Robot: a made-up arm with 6 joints. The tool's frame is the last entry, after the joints. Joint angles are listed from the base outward.
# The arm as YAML. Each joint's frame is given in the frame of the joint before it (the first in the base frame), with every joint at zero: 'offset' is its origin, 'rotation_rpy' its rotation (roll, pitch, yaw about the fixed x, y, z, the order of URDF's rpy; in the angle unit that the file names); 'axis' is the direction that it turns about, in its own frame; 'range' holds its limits. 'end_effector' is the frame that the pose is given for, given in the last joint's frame.
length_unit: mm
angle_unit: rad
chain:
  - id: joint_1
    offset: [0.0, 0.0, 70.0]
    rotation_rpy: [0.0, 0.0, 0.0]
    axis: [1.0, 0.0, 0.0]
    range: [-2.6, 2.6]
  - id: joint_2
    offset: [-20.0, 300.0, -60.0]
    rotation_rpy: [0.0, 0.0, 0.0]
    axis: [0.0, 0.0, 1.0]
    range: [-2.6, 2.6]
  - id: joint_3
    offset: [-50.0, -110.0, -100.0]
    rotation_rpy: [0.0, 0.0, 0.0]
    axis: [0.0, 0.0, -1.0]
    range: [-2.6, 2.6]
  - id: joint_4
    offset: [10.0, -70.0, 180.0]
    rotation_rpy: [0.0, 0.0, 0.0]
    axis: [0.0, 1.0, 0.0]
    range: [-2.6, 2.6]
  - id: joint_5
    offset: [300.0, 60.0, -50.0]
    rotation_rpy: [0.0, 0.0, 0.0]
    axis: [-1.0, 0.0, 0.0]
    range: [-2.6, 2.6]
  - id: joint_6
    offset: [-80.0, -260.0, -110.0]
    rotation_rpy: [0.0, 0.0, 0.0]
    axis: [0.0, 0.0, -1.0]
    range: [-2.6, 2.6]
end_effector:
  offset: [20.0, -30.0, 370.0]
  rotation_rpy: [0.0, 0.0, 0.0]
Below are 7 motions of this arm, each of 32 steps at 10 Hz.
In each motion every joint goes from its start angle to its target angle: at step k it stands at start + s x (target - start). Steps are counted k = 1, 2, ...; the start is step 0. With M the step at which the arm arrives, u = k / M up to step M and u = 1 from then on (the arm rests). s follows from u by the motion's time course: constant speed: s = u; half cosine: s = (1 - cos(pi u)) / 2; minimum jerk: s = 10 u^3 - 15 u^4 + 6 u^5.
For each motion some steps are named. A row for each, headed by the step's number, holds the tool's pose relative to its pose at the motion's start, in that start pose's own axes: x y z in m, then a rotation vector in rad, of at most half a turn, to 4 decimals.
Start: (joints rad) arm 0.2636 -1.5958 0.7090 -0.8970 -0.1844 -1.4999
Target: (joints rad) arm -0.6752 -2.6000 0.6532 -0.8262 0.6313 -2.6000
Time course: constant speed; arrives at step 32
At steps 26, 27, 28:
26: 0.1595 0.5234 -0.0297 0.1215 0.6733 -0.2063
27: 0.1689 0.5327 -0.0397 0.1542 0.6736 -0.2197
28: 0.1781 0.5410 -0.0500 0.1878 0.6710 -0.2326

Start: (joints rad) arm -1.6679 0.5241 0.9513 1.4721 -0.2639 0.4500
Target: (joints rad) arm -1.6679 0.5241 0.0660 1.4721 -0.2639 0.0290
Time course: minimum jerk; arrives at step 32
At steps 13, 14, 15, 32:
13: -0.0236 0.0821 0.0778 -0.2716 -0.1007 0.1649
14: -0.0287 0.0979 0.0884 -0.3192 -0.1141 0.1925
15: -0.0343 0.1146 0.0984 -0.3687 -0.1268 0.2207
32: -0.1014 0.2922 0.1445 -0.8699 -0.1888 0.4773

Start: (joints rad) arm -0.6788 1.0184 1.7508 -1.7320 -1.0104 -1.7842
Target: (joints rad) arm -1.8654 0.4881 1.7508 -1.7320 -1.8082 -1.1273
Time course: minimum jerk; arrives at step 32
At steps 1, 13, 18, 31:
1: 0.0000 -0.0001 0.0000 0.0001 -0.0001 0.0002
13: 0.0664 -0.0779 -0.0363 0.1301 -0.1452 0.1651
18: 0.1572 -0.1228 -0.0733 0.2932 -0.2325 0.3007
31: 0.3076 -0.1230 -0.1218 0.5551 -0.2621 0.4738

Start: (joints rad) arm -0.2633 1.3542 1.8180 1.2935 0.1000 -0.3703
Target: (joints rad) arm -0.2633 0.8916 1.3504 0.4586 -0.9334 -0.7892
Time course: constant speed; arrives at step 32
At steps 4, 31, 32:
4: -0.0342 -0.0281 -0.0151 0.0782 -0.1459 0.0487
31: -0.0613 -0.1374 -0.1541 0.3769 -1.1808 0.6845
32: -0.0562 -0.1385 -0.1563 0.3804 -1.2180 0.7171

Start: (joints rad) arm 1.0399 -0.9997 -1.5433 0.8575 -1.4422 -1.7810
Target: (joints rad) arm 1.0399 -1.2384 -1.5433 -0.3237 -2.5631 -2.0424
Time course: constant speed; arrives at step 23
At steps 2, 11, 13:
2: -0.0054 -0.0226 -0.0234 -0.0467 -0.1047 0.1240
11: 0.0452 -0.1592 -0.1299 -0.1758 -0.5614 0.7021
13: 0.0752 -0.1906 -0.1508 -0.1840 -0.6588 0.8327

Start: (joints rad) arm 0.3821 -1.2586 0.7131 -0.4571 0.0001 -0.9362
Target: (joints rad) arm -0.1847 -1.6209 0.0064 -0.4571 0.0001 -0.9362
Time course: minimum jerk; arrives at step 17
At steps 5, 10, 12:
5: -0.0192 0.0191 -0.0152 -0.0349 -0.0909 0.0338
10: -0.0663 0.0835 -0.0721 -0.1749 -0.3708 0.1552
12: -0.0776 0.1073 -0.0948 -0.2351 -0.4647 0.2024

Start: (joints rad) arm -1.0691 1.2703 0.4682 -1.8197 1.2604 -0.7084
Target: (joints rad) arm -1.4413 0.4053 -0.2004 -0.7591 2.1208 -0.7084
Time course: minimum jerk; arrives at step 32
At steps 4, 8, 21, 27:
4: 0.0084 0.0032 0.0042 -0.0109 0.0117 0.0218
8: 0.0527 0.0262 0.0261 -0.0744 0.0725 0.1405
21: 0.1689 0.4219 0.1017 -0.7519 0.3469 1.0319
27: 0.0980 0.5502 0.0872 -0.9945 0.3519 1.2788

